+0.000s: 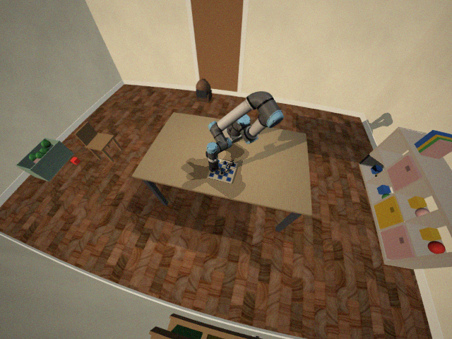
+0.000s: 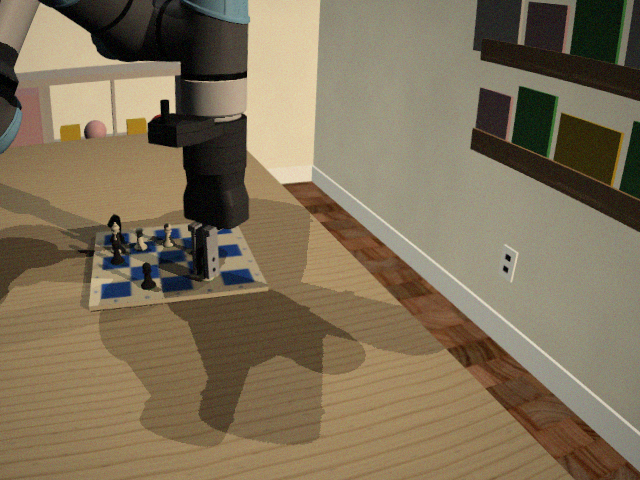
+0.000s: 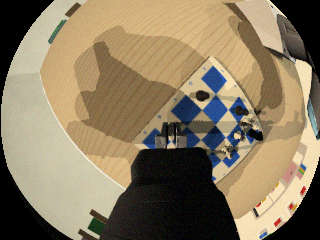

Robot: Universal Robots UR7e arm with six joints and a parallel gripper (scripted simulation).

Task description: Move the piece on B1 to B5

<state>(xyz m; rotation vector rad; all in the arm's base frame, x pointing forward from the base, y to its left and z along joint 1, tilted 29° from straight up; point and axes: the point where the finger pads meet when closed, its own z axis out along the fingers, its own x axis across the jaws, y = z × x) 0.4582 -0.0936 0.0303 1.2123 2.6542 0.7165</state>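
My hand is 80 mm to the right of the blue-and-white chessboard, 40 mm past it and 30 mm above it. From my hand the other things lie so: tall black piece (150 mm to the left, 110 mm behind, 10 mm below).
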